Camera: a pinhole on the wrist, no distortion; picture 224 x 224 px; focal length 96.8 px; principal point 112.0 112.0 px. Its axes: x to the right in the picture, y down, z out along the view. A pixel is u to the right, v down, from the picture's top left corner.
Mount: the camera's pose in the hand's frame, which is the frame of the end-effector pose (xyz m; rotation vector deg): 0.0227 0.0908 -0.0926 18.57 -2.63 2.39
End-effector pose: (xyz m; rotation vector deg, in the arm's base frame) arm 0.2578 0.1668 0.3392 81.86 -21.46 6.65
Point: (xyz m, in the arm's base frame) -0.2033 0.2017 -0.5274
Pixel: outside the picture
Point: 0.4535 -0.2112 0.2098
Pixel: 148.3 75.1
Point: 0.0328 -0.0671 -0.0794
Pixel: 42.7 47.3
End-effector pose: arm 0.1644 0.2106 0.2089 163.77 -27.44 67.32
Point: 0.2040 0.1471 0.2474
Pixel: 158.2 99.8
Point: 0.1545 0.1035 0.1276
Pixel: 80.6 161.6
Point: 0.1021 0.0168 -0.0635
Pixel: 32.5 212.5
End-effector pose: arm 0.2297 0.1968 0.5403 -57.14 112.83 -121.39
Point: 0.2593 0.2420 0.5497
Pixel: 52.8 31.6
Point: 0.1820 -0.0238 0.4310
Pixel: 151.3 172.2
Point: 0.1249 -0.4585 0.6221
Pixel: 186.9 138.9
